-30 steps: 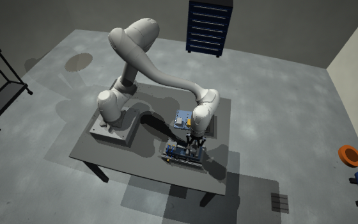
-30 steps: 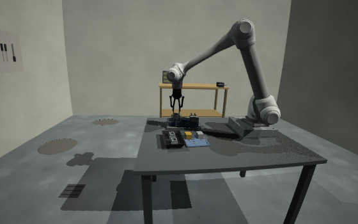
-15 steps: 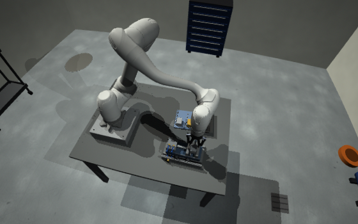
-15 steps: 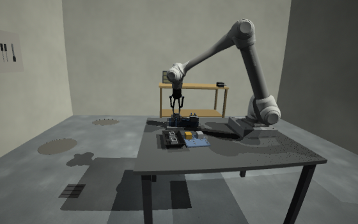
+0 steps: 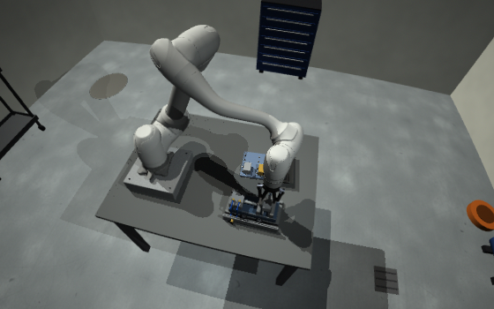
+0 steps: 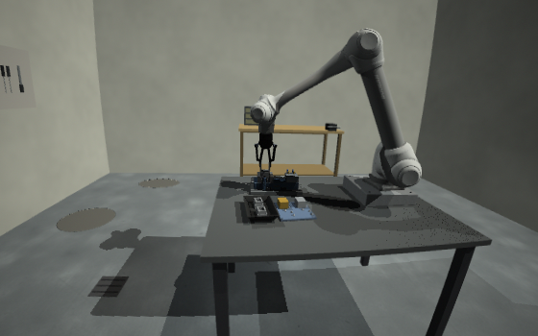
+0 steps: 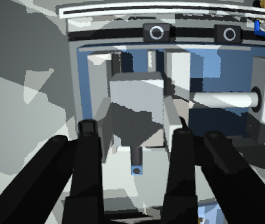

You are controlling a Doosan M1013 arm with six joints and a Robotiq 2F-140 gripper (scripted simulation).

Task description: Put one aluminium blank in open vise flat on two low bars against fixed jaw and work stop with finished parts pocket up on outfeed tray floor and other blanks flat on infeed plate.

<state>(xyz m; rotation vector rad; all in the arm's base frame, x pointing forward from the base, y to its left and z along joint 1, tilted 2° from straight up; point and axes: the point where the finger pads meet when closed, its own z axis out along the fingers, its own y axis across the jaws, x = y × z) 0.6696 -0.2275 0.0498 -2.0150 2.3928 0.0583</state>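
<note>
Right now my hand is 40 mm above the aluminium blank. The rest, counted from my hand: brass blank 30 mm behind, 270 mm to the left, 110 mm below; vise 70 mm behind, 10 mm to the left, 100 mm below; piston rod 90 mm behind, 20 mm to the left, 60 mm below.
</note>
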